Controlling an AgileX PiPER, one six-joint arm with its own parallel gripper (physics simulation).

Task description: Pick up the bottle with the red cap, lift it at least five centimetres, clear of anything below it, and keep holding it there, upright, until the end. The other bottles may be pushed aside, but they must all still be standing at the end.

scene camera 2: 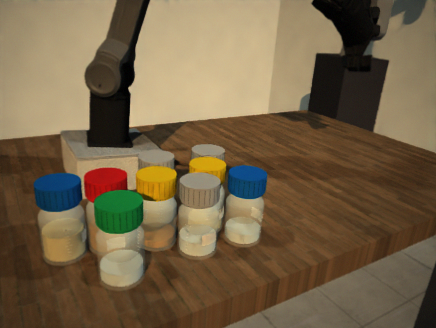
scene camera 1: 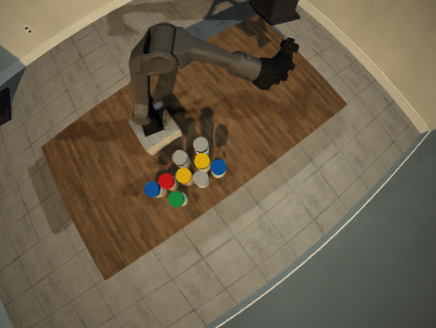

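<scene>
The red-capped bottle (scene camera 1: 167, 181) (scene camera 2: 106, 184) stands upright on the table. In scene camera 2 the green-capped bottle (scene camera 1: 176, 199) (scene camera 2: 120, 240) partly hides it. A blue-capped bottle (scene camera 1: 153, 189) (scene camera 2: 61, 220) stands close beside it on one side, and a yellow-capped bottle (scene camera 1: 184, 176) (scene camera 2: 157, 205) on the other. My gripper (scene camera 1: 288, 60) (scene camera 2: 357, 62) is raised high over the far right part of the table, well away from the bottles. Its fingers are dark and small, so their opening is unclear. No bottle shows at it.
Another yellow-capped bottle (scene camera 1: 202, 161) (scene camera 2: 207, 168), another blue-capped bottle (scene camera 1: 218, 168) (scene camera 2: 246, 205) and several grey-capped bottles stand upright in the cluster. The arm's pale base block (scene camera 1: 166, 141) (scene camera 2: 75, 160) is behind them. The wooden table (scene camera 1: 115, 240) (scene camera 2: 325, 200) has its front edge near the bottles.
</scene>
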